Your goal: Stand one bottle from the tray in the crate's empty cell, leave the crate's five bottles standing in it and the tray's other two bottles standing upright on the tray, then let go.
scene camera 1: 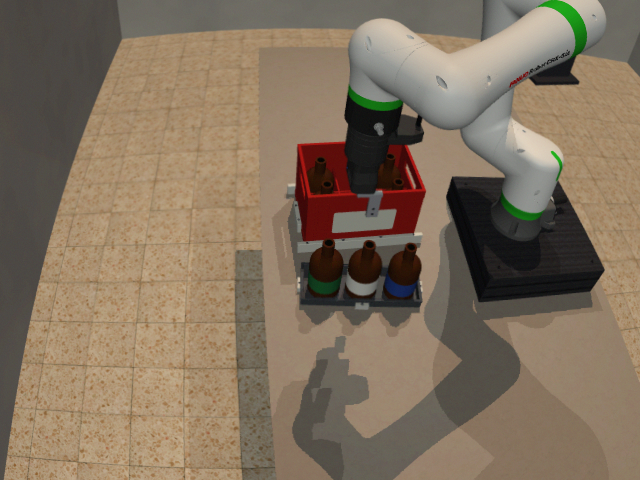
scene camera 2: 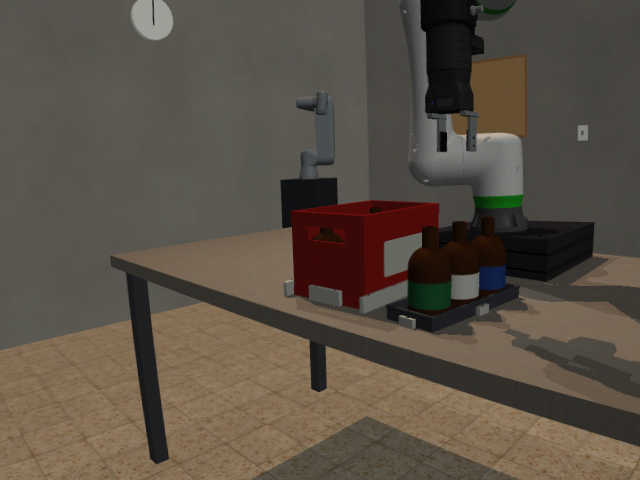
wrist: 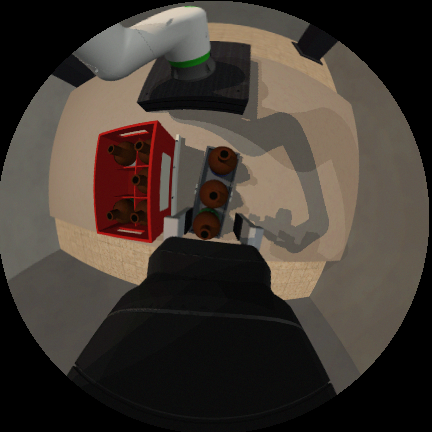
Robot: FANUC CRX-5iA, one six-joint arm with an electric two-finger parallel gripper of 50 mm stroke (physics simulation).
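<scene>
A brown bottle with a green label, one with a white label and one with a blue label stand upright in a row on the dark tray. The red crate holds five brown bottles; its empty cell is the middle one of the row away from the tray. My gripper is open and empty, high above the bottle tops. In the wrist view the green-label bottle shows between the fingers, far below.
Pale rails edge the crate's foot, and small clips sit at the tray. The arm's black base block stands beside crate and tray. A grey arm stands in the background.
</scene>
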